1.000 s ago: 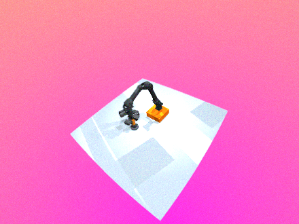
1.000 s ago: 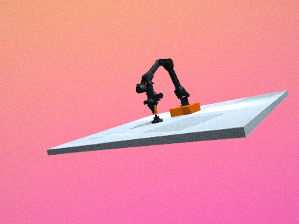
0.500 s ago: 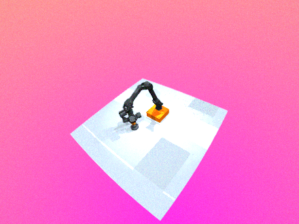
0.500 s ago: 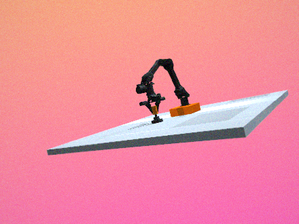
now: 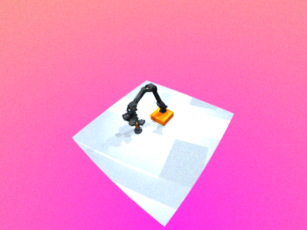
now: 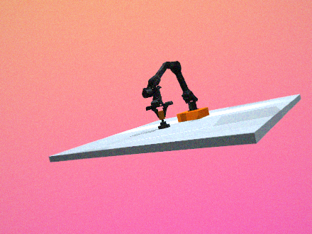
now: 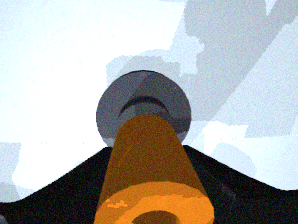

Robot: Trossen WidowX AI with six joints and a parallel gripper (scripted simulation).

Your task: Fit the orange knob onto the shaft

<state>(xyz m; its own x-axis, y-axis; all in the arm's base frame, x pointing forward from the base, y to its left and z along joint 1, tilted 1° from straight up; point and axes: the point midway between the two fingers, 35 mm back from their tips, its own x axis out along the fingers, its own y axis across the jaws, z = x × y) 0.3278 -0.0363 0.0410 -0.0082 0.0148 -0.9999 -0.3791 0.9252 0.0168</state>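
The orange knob lies 2 cm above my gripper tip. Also, from my gripper tip: pedestal (4 cm below).
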